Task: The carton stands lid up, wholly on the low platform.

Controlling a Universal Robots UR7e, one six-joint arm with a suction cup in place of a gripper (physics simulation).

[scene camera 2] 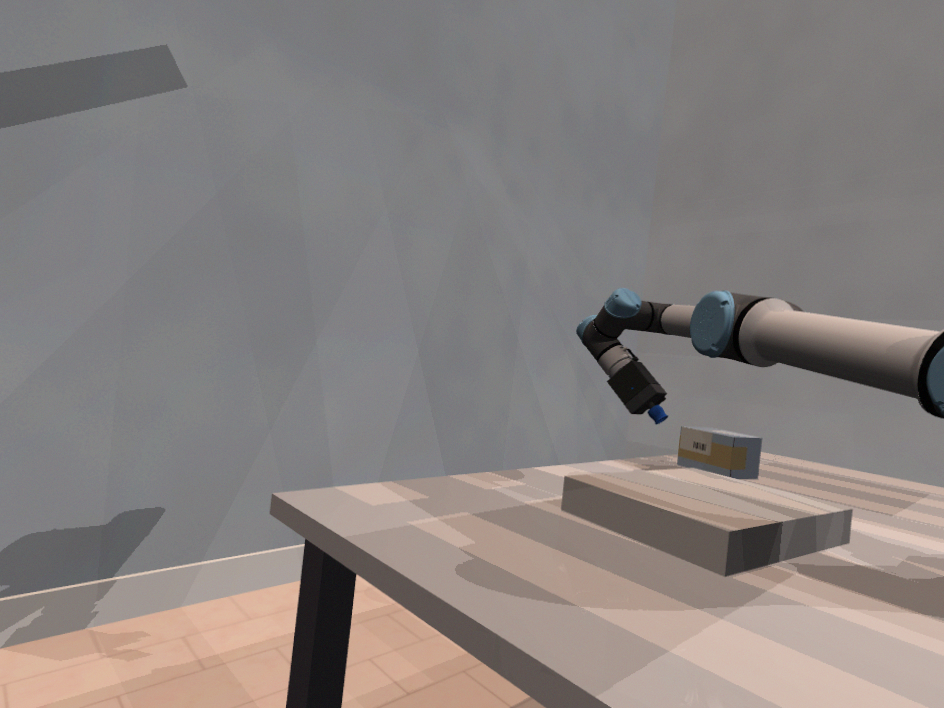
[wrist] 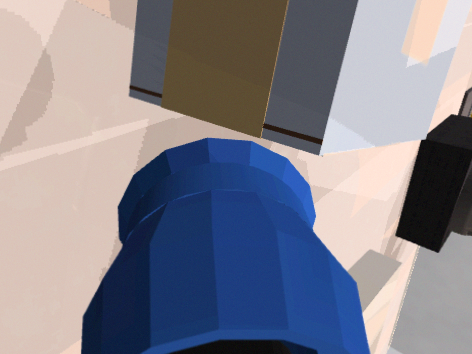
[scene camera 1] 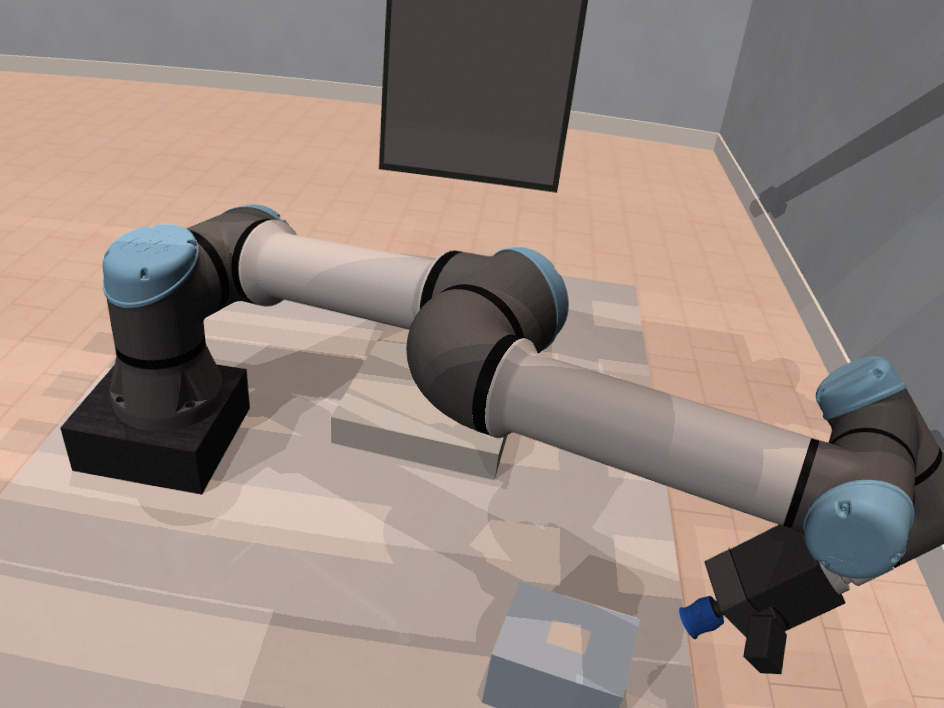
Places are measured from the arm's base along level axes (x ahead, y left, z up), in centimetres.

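Pixels of known places: hand at its tool point: (scene camera 2: pixel 662 420) (wrist: pixel 220 227) (scene camera 1: pixel 688 623); arm's base at its link origin: (wrist: pixel 466 190) (scene camera 1: pixel 168 396).
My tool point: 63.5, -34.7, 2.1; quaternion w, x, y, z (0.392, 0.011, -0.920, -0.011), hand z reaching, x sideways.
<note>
For each thing: its top centre in the pictures, then the offset to it from my tool point, as dx, dy, dz. Level surfaces: height alone.
- carton at its top centre: (wrist: pixel 428 19) (scene camera 1: pixel 568 636) (scene camera 2: pixel 720 431) -12.7, -1.5, -0.6
- low grey platform at its top centre: (scene camera 1: pixel 441 371) (scene camera 2: pixel 706 491) -25.7, +48.8, -4.8
- table at its surface level: dz -9.6
The carton (scene camera 1: pixel 526 666) (scene camera 2: pixel 712 451) (wrist: pixel 220 65) is grey-blue with a tan band and a barcode label. It stands on the table beyond the low platform, apart from it. Its face with a pale square patch is up; whether that is the lid I cannot tell. The low grey platform (scene camera 1: pixel 411 448) (scene camera 2: pixel 648 525) lies flat, partly hidden under my arm in scene camera 1's view. My suction cup (scene camera 1: pixel 699 618) (scene camera 2: pixel 658 414) (wrist: pixel 215 200) is blue, tilted and open, with nothing on it. It is off to one side of the carton, facing its banded side across a gap.
The table (scene camera 1: pixel 320 533) (scene camera 2: pixel 533 563) carries the platform and carton. My black base block (scene camera 1: pixel 137 464) (wrist: pixel 432 195) stands at the left in scene camera 1's view. A dark upright panel (scene camera 1: pixel 480 91) is behind the table. My forearm passes over the platform. A wall rises beyond my wrist.
</note>
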